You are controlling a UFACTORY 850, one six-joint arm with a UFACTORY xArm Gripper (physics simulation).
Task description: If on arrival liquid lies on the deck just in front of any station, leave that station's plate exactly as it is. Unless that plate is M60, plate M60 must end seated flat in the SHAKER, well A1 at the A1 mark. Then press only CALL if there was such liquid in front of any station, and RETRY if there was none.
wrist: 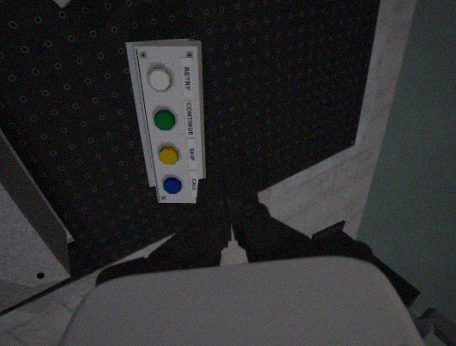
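The button panel (195, 115) is a pale, narrow box on the dark deck, left of the view's middle. From top to bottom it has a white RETRY button (160, 78), a green CONTINUE button (164, 120), a yellow SKIP button (168, 155) and a blue CALL button (172, 185). My gripper (227, 173) is shut and empty. Its dark fingertips are to the right of the panel's CALL end and a little lower in the view; their height above the deck is hard to judge. Plate M60, the SHAKER and the other stations do not show in this view.
The dark perforated deck (285, 100) surrounds the panel. A grey box-like body (25, 235) with a dark hole stands at the lower left. A pale border (377, 100) runs along the deck's right and lower edges, with a grey-green surface (420, 150) beyond it. The picture is dim and grainy.
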